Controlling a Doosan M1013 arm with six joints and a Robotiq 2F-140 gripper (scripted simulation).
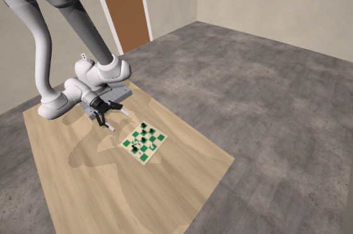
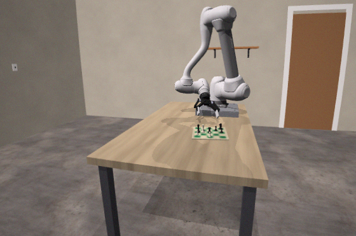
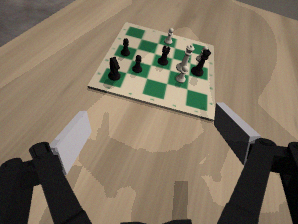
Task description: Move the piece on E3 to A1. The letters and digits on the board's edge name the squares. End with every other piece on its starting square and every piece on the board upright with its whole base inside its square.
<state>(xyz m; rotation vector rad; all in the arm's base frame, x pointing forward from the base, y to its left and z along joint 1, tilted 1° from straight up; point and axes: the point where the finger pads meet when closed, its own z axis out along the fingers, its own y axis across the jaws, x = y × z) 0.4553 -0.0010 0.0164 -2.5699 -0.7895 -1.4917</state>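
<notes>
The green-and-cream chessboard lies 180 mm ahead of my hand, 50 mm to the left of it and 70 mm below it. Round my hand: tall white piece: 190 mm ahead, 10 mm to the left, 40 mm below.
</notes>
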